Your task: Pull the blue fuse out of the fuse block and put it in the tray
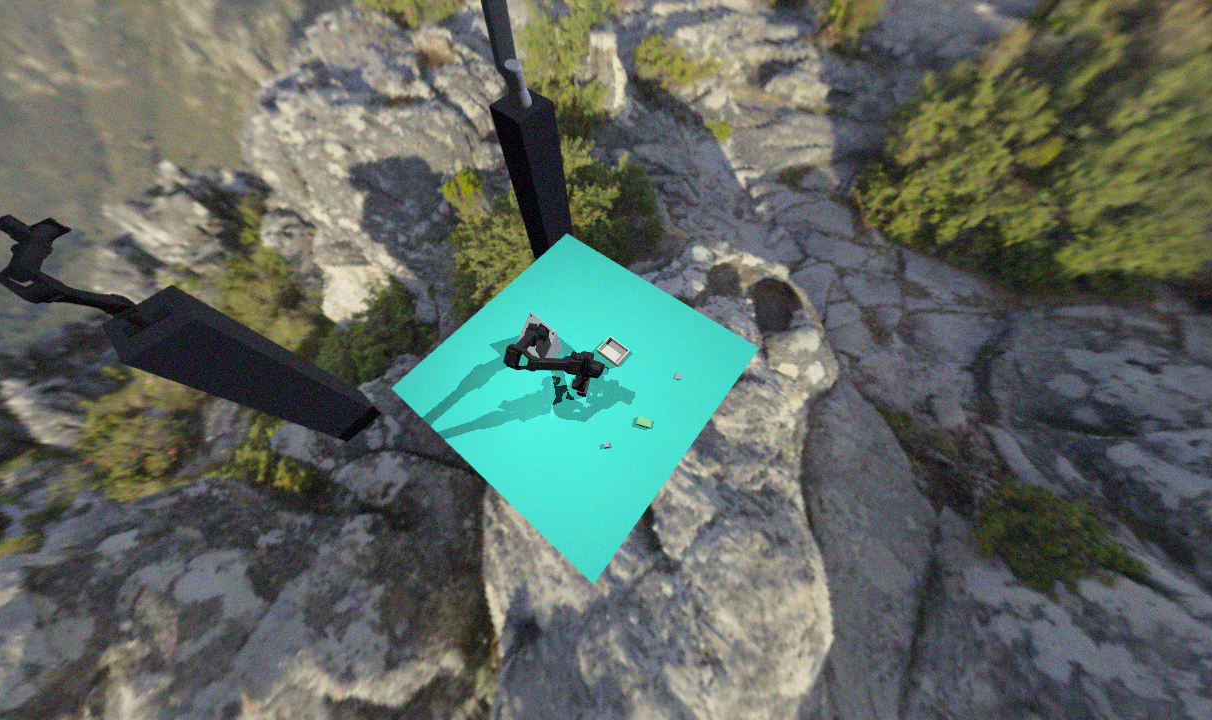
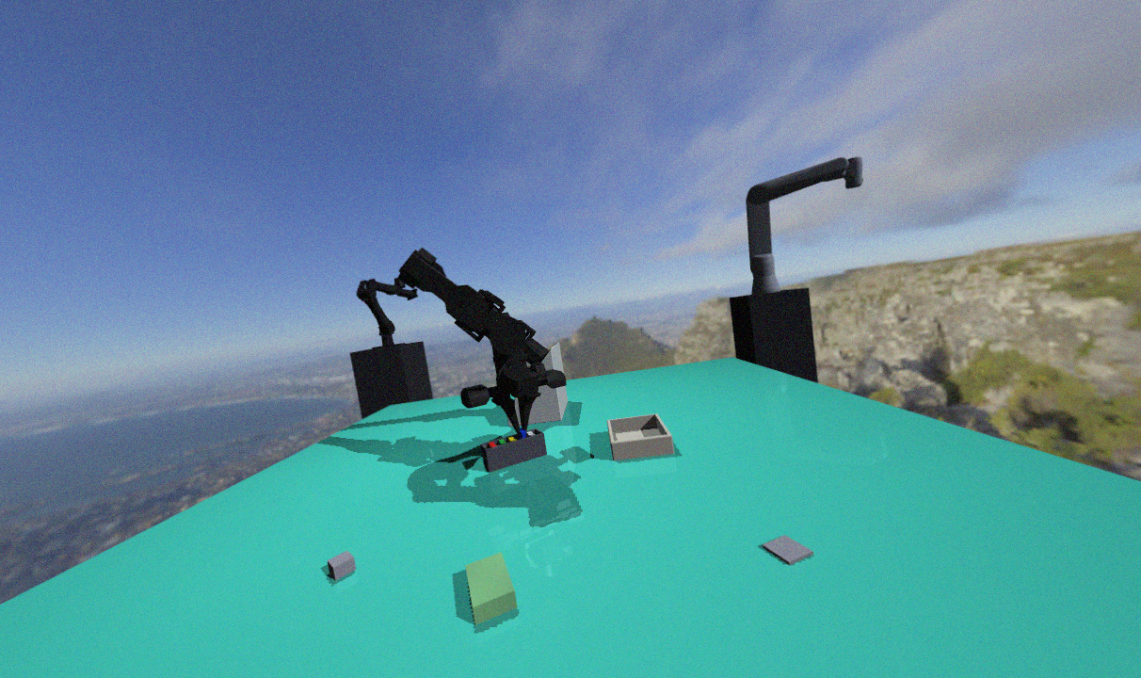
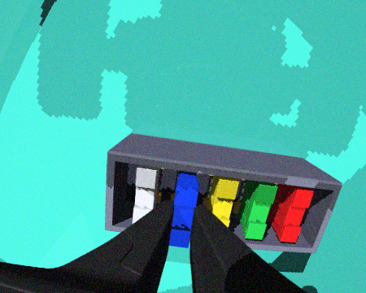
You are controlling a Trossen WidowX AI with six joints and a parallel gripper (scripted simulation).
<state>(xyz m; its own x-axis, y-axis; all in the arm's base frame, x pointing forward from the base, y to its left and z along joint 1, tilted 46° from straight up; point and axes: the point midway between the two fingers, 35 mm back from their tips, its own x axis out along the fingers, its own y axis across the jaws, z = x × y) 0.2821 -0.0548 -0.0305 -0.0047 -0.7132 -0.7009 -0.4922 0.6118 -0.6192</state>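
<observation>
Right now my gripper tip is 20 mm to the right of the white fuse, 20 mm above it and 10 mm past it. The rest, counted from my gripper tip: blue fuse 10 mm below; then green fuse 30 mm to the right, 20 mm below, 20 mm ahead; then yellow fuse 20 mm to the right, 20 mm below, 10 mm ahead.
</observation>
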